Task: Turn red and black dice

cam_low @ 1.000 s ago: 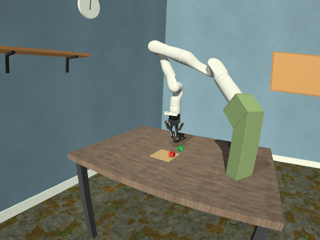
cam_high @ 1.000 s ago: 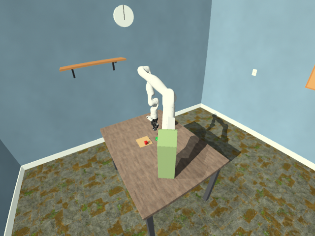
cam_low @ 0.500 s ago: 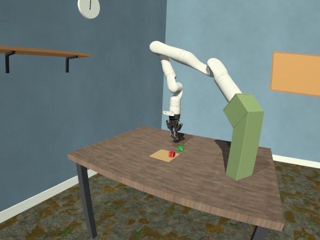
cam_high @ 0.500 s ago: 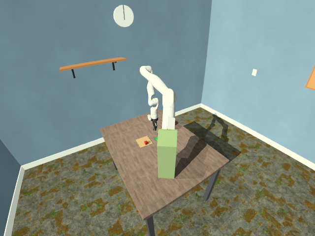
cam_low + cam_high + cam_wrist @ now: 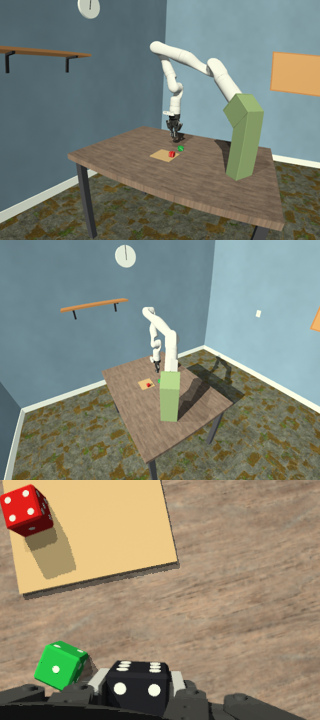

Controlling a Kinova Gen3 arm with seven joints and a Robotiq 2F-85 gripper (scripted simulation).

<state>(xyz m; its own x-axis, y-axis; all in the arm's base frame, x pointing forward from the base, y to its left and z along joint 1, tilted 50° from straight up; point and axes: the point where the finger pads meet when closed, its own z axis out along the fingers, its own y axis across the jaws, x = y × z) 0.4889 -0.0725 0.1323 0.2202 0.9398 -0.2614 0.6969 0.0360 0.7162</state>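
Right now the green die is 70 mm behind my hand, 20 mm to the left of it and 90 mm below it. Round my hand: black die: 10 mm below; tan mat: 20 mm behind, 150 mm to the left, 100 mm below; red die: 60 mm behind, 150 mm to the left, 90 mm below.
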